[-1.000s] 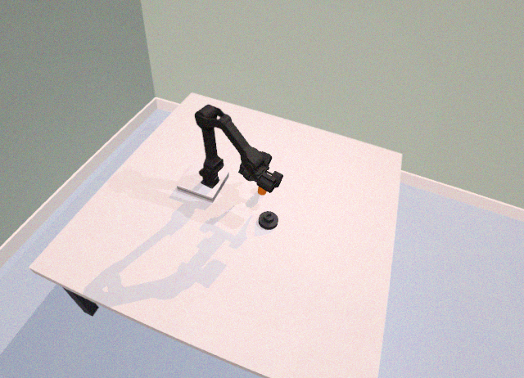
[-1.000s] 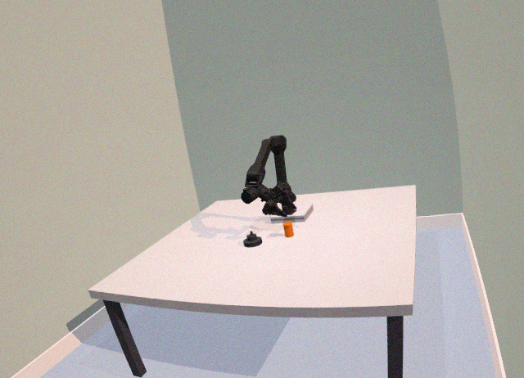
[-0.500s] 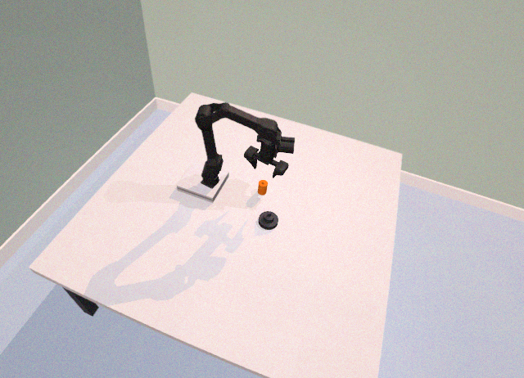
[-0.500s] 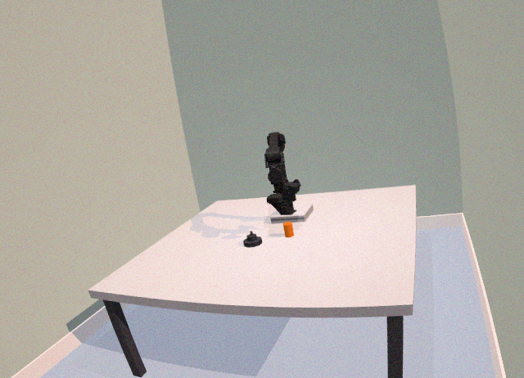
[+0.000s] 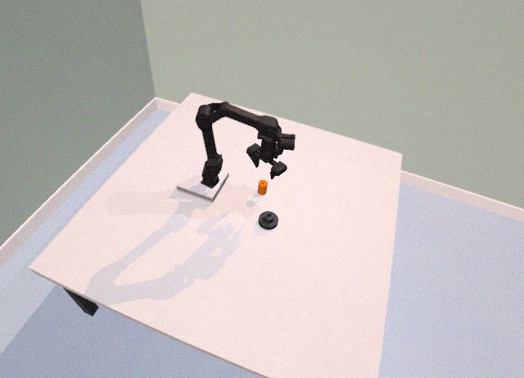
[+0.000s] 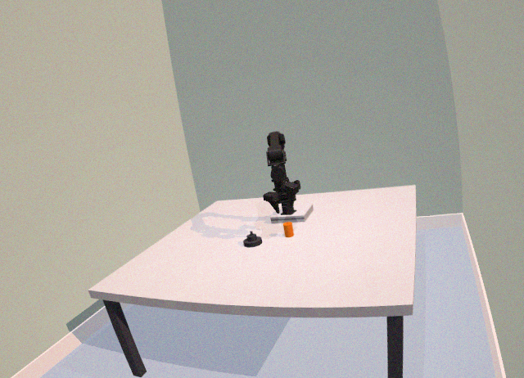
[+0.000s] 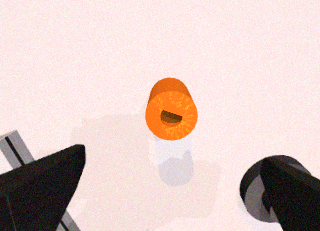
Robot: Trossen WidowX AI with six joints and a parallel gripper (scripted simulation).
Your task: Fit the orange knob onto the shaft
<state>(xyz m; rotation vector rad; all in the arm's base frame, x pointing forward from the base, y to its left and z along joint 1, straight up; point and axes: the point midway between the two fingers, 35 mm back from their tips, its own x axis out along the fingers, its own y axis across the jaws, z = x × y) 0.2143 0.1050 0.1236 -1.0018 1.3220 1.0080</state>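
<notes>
My gripper tip is 10 cm above the orange knob. Also, from my gripper tip: round pedestal: 10 cm ahead, 13 cm to the right, 9 cm below.
</notes>
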